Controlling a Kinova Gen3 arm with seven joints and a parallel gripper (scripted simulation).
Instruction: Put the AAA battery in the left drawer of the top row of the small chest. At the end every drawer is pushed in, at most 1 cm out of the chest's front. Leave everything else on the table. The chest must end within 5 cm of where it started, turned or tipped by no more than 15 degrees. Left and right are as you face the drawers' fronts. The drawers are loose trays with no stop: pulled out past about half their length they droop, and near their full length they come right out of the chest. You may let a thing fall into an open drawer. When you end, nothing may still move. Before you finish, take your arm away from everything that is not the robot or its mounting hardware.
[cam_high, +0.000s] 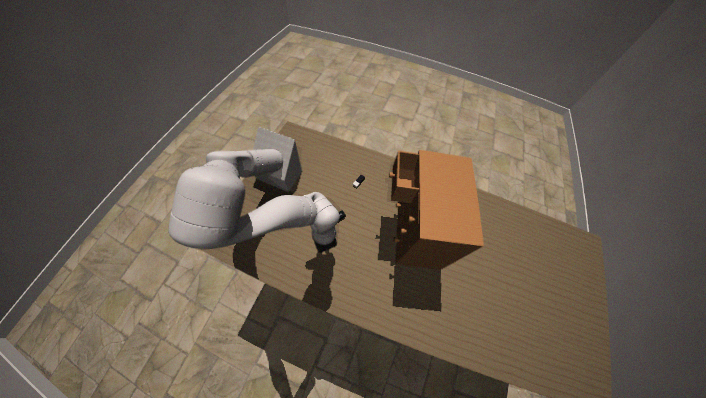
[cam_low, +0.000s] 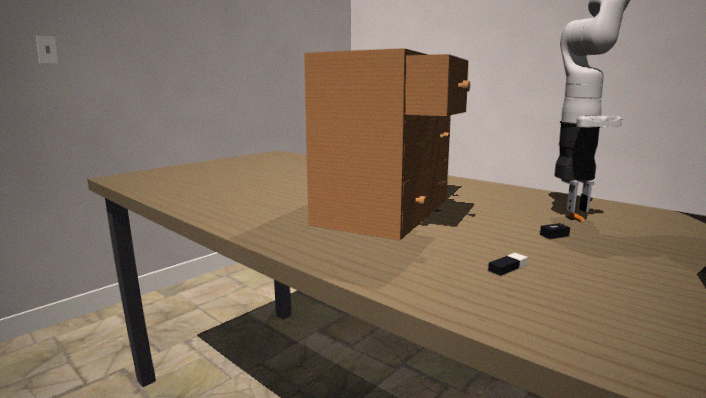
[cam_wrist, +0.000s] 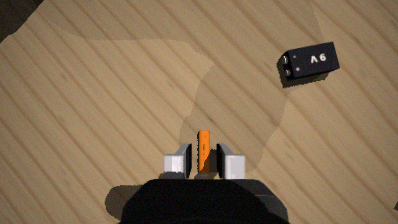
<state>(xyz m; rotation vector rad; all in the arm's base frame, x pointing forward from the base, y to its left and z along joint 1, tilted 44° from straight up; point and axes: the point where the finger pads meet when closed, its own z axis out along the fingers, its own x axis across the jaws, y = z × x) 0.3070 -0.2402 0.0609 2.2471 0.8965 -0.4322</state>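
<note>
The AAA battery lies 3 cm below my hand. Round my hand: black-and-white block (33 cm to the left, 3 cm below, 3 cm ahead); then small dark block (13 cm to the left, 3 cm below, 1 cm ahead).
</note>
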